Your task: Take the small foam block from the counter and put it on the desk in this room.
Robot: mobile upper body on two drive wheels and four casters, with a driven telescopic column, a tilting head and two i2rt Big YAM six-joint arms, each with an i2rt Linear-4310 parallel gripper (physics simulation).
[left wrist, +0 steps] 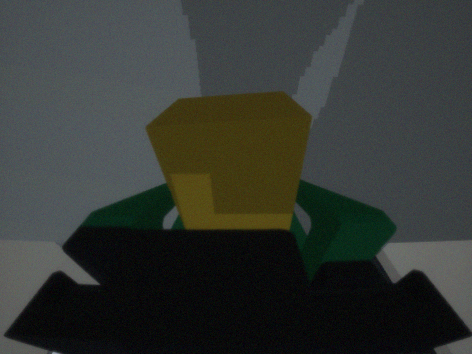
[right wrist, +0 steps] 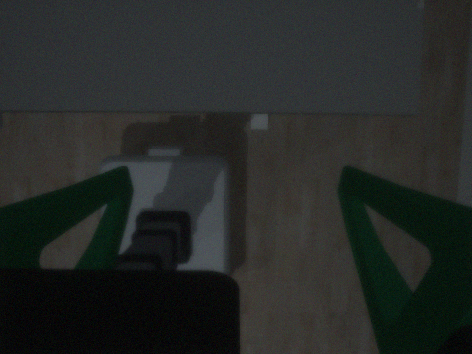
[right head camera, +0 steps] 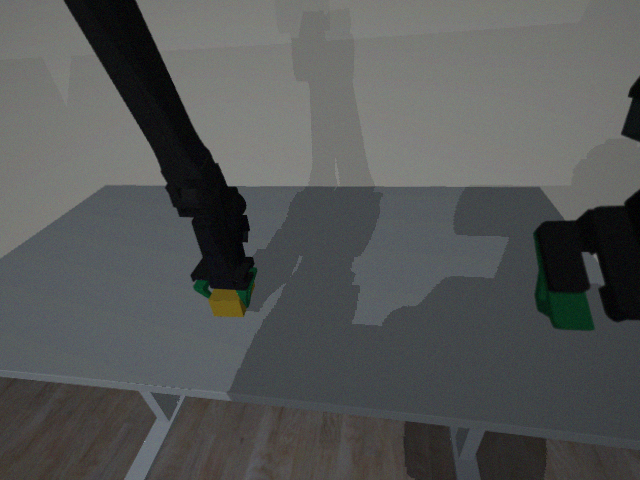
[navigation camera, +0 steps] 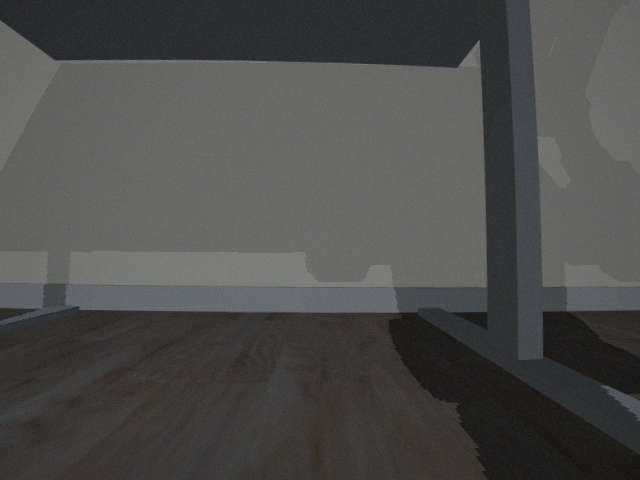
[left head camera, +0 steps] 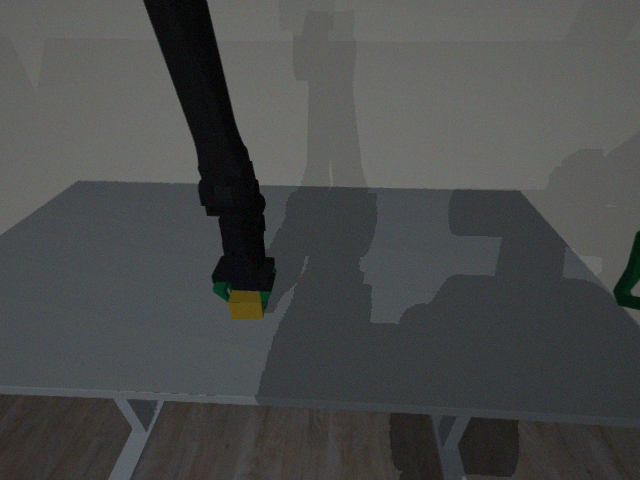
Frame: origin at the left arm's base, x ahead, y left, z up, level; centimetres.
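Seen in the pictures: left gripper, fingertip midpoint: (left wrist: 236,176) (right head camera: 233,304) (left head camera: 250,306); right gripper, fingertip midpoint: (right wrist: 235,178) (right head camera: 607,304).
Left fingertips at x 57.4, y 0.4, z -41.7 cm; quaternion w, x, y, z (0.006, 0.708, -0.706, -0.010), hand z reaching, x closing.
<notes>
A point is followed by its place in that frame.
The small yellow foam block (left head camera: 246,305) @(x 54.2, y 0.0, z -38.1 cm) (right head camera: 227,303) @(x 54.3, y -0.4, z -38.0 cm) (left wrist: 232,155) @(x 61.8, y 0.6, z -37.3 cm) is held between the green fingers of my left gripper (left head camera: 244,298) @(x 57.4, y 0.4, z -41.7 cm) (right head camera: 226,295) @(x 57.4, y 0.4, z -41.7 cm) (left wrist: 236,176) @(x 57.4, y 0.4, z -41.7 cm), which is shut on it. Both are over the left part of the grey desk (left head camera: 129,341) @(x 50.9, y 22.8, z -45.7 cm) (right head camera: 118,335) @(x 50.6, y 23.7, z -45.6 cm) (right wrist: 210,60) @(x 48.9, y -43.5, z -45.7 cm); whether the block touches the desk top I cannot tell. My right gripper (right wrist: 235,178) @(x 34.5, y -45.9, z -13.2 cm) is open, with its fingers wide apart, near the desk's front edge at the right. In the right head camera its green finger and black body show at the right. The counter does not show.
A pale wall (left head camera: 439,113) @(x 119.2, y -45.8, z -21.4 cm) (right head camera: 439,113) @(x 119.2, y -44.4, z -23.0 cm) (navigation camera: 258,170) @(x 119.4, y -1.5, z -89.1 cm) stands behind the desk, with the robot's shadow on it. Desk legs (left head camera: 135,444) (navigation camera: 527,206) @(x 75.4, y -62.6, z -109.6 cm) stand on the wooden floor (left head camera: 320,444) @(x 75.3, y -12.3, z -140.6 cm) (navigation camera: 258,403) @(x 68.2, y -14.6, z -140.6 cm). My white base (right wrist: 210,215) @(x 8.6, y -40.9, z -114.7 cm) shows below the desk edge in the right wrist view.
</notes>
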